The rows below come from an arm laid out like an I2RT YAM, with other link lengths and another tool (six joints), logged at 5 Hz.
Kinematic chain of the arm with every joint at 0, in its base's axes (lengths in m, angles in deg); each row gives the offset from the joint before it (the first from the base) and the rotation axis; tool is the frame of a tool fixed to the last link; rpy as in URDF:
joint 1: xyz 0 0 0.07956 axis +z
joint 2: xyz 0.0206 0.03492 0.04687 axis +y
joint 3: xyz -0.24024 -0.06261 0 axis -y
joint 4: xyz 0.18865 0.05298 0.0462 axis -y
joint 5: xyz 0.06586 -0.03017 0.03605 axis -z
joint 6: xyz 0.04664 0 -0.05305 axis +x
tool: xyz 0.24 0.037 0.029 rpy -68.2 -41.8 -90
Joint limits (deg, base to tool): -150..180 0..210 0..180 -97..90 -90..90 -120..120
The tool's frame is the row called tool.
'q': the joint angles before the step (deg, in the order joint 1, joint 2, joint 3, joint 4, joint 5, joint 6). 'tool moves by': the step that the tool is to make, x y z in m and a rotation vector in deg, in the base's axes. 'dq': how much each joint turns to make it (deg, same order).
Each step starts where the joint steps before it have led.
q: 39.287, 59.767, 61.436, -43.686, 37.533, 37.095
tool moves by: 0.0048, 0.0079, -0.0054, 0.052, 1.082, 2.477
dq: -3.342, 0.526, -0.259, 2.289, -4.839, -4.046
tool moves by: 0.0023, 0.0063, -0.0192, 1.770, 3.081, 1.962
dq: -4.891, 1.048, -1.336, 1.937, -7.266, -2.358
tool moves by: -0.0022, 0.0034, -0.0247, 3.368, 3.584, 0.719
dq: -4.655, 0.615, -2.787, 1.908, -7.122, -0.088
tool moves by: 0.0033, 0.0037, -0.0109, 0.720, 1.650, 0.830
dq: -2.130, 1.854, -0.373, 1.351, -3.092, -1.065
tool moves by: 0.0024, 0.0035, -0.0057, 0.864, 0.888, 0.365
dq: -0.990, 1.223, -0.160, 0.945, -1.773, -0.104
